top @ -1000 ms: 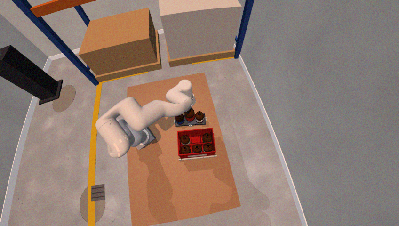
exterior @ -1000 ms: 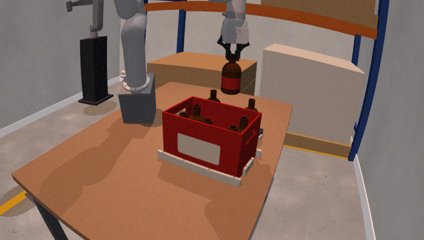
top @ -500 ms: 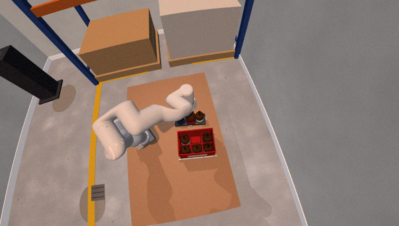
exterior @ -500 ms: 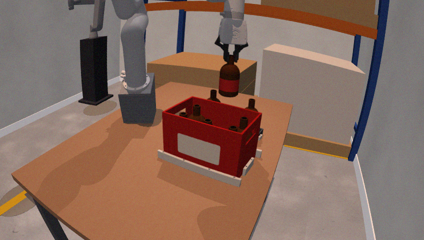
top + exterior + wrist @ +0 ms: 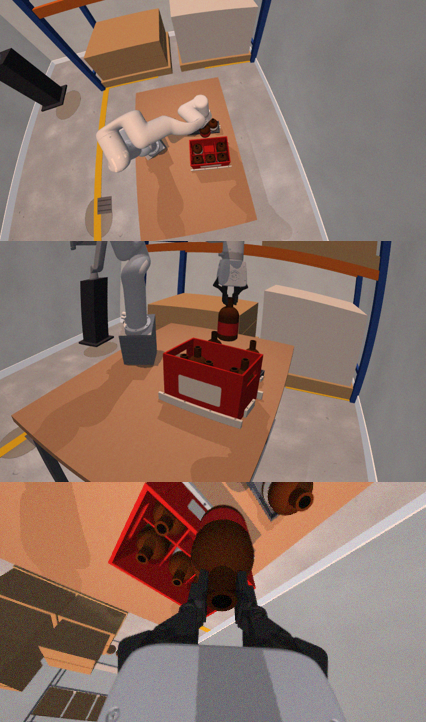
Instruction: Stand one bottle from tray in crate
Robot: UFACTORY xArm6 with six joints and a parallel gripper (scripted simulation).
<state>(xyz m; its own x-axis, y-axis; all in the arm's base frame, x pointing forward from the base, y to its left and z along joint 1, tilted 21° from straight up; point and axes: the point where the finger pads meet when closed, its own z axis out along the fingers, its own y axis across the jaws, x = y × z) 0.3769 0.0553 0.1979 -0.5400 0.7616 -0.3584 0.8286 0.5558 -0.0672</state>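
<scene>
Now: hand 250 mm above the red crate, 130 mm to the left of it and 10 mm past it. Round my hand: grey tray 320 mm below, 120 mm to the left.
</scene>
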